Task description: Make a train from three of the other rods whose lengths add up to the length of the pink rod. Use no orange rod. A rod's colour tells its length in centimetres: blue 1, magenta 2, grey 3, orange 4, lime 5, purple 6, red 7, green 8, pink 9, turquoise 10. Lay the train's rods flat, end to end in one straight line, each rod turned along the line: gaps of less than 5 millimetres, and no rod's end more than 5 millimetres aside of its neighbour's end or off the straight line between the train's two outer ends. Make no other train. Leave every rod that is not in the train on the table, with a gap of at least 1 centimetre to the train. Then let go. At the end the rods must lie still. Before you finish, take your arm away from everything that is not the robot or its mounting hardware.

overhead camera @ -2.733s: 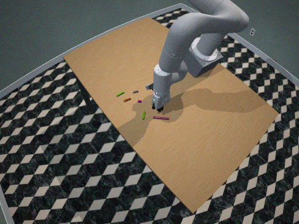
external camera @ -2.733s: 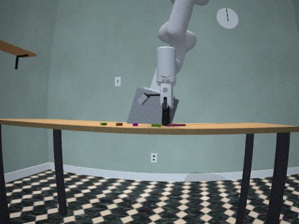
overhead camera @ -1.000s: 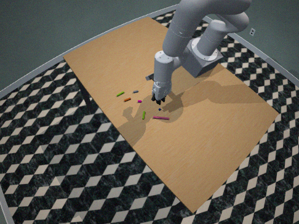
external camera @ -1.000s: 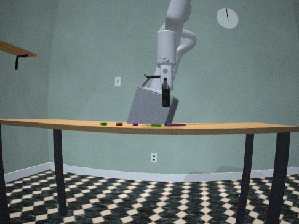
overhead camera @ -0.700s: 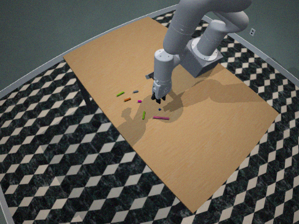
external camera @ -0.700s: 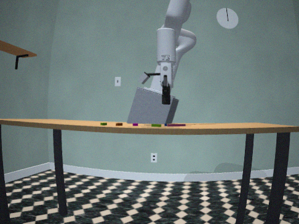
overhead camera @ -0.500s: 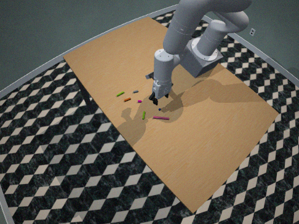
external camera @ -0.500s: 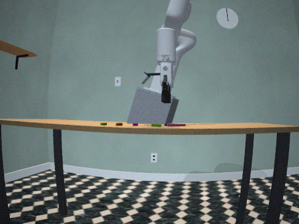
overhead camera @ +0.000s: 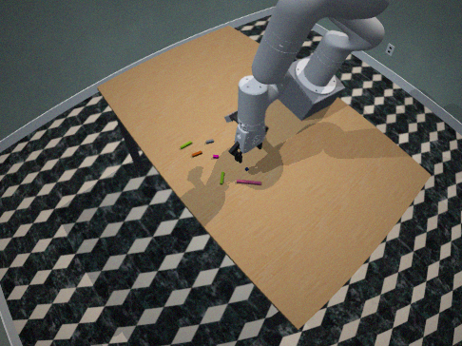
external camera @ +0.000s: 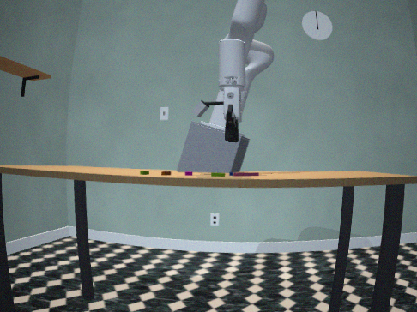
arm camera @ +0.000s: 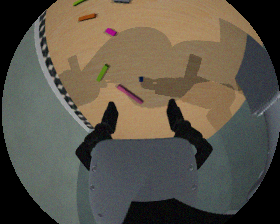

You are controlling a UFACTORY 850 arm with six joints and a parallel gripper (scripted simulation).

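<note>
The grey rod is 19 cm to the right of my hand, 11 cm below it and 4 cm ahead of it. Also, from my hand: magenta rod: 12 cm to the right, 11 cm below, 6 cm ahead; pink rod: 11 cm below, 5 cm to the left, 3 cm ahead; blue rod: 11 cm below.
</note>
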